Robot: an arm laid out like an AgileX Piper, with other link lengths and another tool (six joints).
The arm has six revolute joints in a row. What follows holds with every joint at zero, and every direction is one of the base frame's. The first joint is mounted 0.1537 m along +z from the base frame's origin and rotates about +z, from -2.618 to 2.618 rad. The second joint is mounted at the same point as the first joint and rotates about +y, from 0 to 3.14 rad. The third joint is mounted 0.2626 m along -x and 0.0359 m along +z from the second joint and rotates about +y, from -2.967 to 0 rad. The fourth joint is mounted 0.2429 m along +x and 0.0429 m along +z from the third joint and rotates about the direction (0.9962, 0, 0.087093), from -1.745 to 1.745 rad. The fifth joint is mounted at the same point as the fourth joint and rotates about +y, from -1.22 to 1.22 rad. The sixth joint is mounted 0.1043 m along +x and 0.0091 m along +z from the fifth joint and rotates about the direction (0.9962, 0, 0.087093), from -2.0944 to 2.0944 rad. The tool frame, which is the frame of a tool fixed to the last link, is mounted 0.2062 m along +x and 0.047 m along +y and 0.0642 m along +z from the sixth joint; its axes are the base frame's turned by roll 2.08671, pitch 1.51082 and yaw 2.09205 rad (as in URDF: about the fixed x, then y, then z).
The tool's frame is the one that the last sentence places.
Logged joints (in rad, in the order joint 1, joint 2, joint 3, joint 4, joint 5, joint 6), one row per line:
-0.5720, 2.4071, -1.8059, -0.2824, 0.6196, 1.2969
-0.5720, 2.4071, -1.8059, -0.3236, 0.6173, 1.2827
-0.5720, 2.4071, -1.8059, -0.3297, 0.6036, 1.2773
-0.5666, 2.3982, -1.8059, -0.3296, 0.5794, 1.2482
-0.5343, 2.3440, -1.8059, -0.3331, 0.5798, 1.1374
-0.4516, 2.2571, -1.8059, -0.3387, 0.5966, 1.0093
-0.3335, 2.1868, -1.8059, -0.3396, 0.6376, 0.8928
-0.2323, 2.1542, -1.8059, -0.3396, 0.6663, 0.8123
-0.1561, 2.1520, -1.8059, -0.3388, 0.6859, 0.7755
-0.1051, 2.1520, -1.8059, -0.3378, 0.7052, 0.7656
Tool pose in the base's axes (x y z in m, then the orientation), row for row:
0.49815, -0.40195, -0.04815, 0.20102, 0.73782, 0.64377, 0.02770
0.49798, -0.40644, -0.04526, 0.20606, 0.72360, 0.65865, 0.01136
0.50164, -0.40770, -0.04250, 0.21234, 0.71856, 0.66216, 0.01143
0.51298, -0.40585, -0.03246, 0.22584, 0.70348, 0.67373, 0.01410
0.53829, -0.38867, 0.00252, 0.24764, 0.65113, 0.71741, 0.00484
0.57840, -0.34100, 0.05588, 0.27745, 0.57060, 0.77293, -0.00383
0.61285, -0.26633, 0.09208, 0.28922, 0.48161, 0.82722, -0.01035
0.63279, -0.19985, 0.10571, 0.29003, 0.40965, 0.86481, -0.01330
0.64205, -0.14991, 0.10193, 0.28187, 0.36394, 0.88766, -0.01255
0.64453, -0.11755, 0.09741, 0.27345, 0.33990, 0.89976, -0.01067
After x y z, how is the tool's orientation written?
As a quaternion, w x y z.
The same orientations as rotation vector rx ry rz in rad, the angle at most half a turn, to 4 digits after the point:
2.0613, 1.7986, 0.0774
2.0162, 1.8352, 0.0317
1.9954, 1.8388, 0.0317
1.9396, 1.8576, 0.0389
1.7750, 1.9557, 0.0132
1.5319, 2.0751, -0.0103
1.2853, 2.2077, -0.0276
1.0928, 2.3071, -0.0355
0.9749, 2.3778, -0.0336
0.9144, 2.4205, -0.0287

